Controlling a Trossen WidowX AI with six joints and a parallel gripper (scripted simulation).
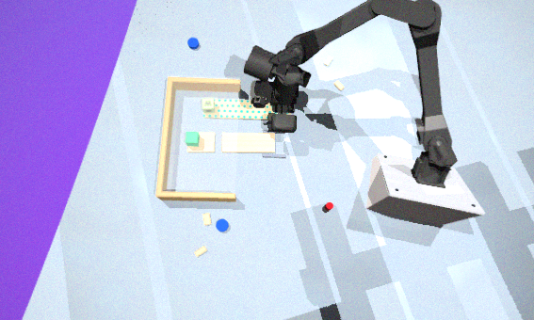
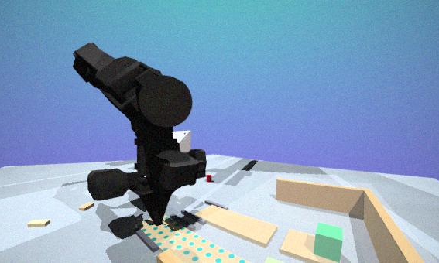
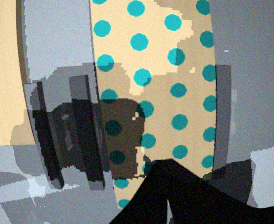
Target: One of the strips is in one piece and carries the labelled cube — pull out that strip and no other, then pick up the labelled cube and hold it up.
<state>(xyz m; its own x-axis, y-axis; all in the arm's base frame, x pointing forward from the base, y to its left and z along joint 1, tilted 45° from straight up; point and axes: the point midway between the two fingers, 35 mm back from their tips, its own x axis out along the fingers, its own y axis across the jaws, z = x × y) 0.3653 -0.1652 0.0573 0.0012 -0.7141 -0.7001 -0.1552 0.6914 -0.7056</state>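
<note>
My gripper tip is 9 cm short of the teal-dotted strip and 2 cm to the right of it. Also, from my gripper tip: red peg 16 cm behind, 24 cm to the left, 1 cm above; then labelled cube 20 cm ahead, 3 cm to the left, 2 cm above.
</note>
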